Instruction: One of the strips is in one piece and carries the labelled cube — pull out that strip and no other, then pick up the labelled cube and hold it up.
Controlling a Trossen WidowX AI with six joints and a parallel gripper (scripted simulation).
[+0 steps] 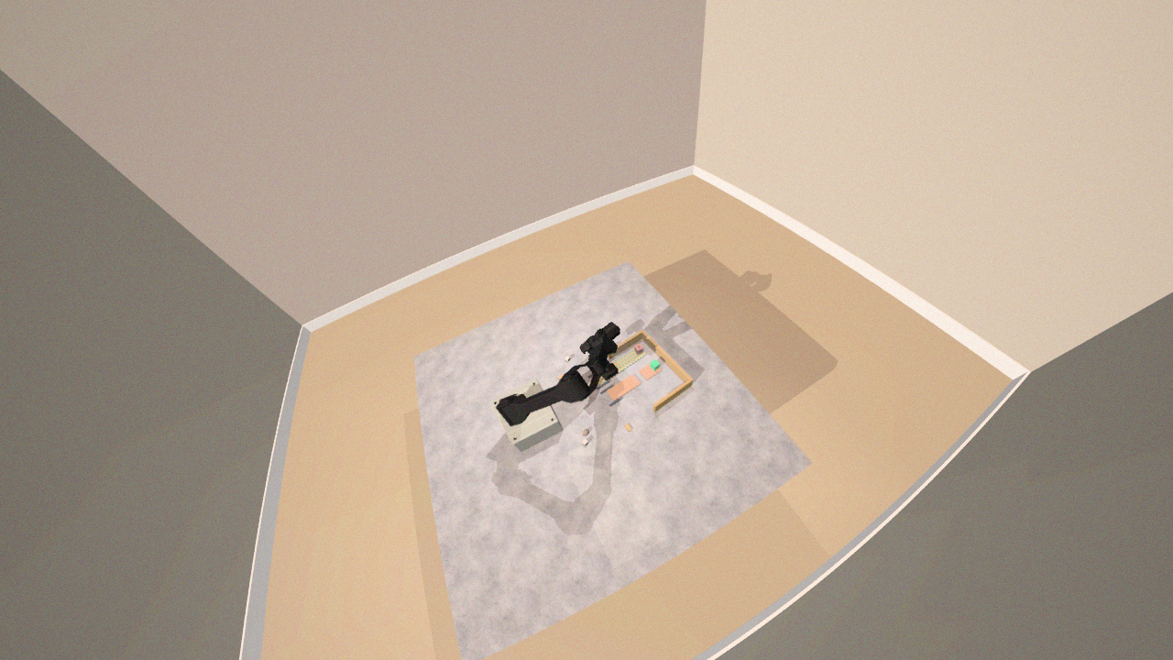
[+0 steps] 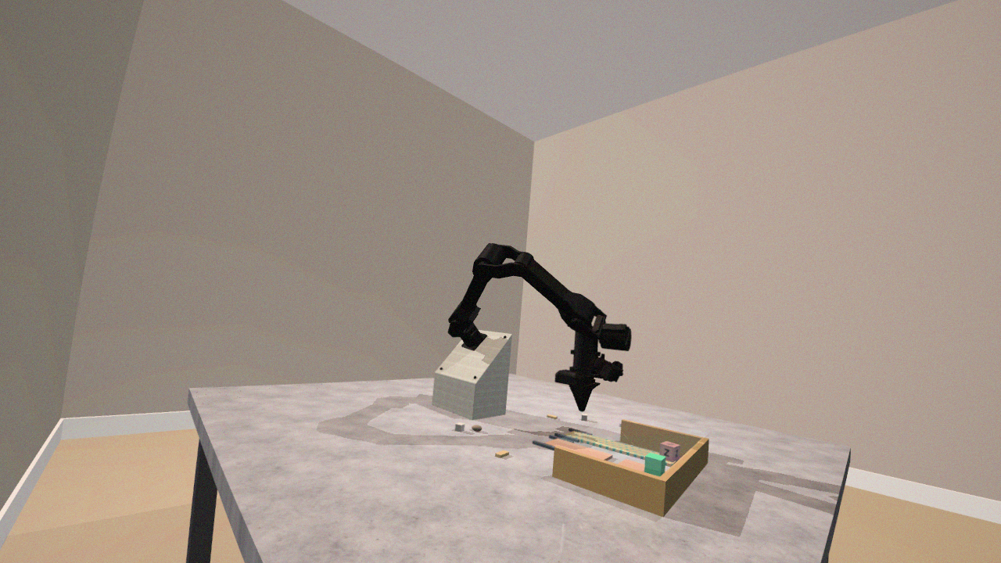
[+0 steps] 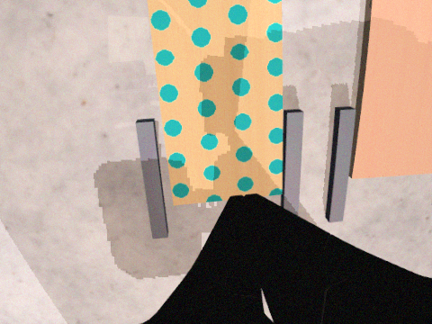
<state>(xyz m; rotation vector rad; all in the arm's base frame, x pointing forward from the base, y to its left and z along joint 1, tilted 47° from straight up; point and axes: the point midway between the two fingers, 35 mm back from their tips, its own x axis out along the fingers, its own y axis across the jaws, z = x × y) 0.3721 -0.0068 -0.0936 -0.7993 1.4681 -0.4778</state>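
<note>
Right now my gripper tip is 90 mm short of the long yellow patterned strip, 20 mm to the right of it and 60 mm above it. From my gripper tip the other things lie so: pebble (160 mm behind, 200 mm to the right, 60 mm below); tan chip (250 mm to the right, 60 mm below).
</note>
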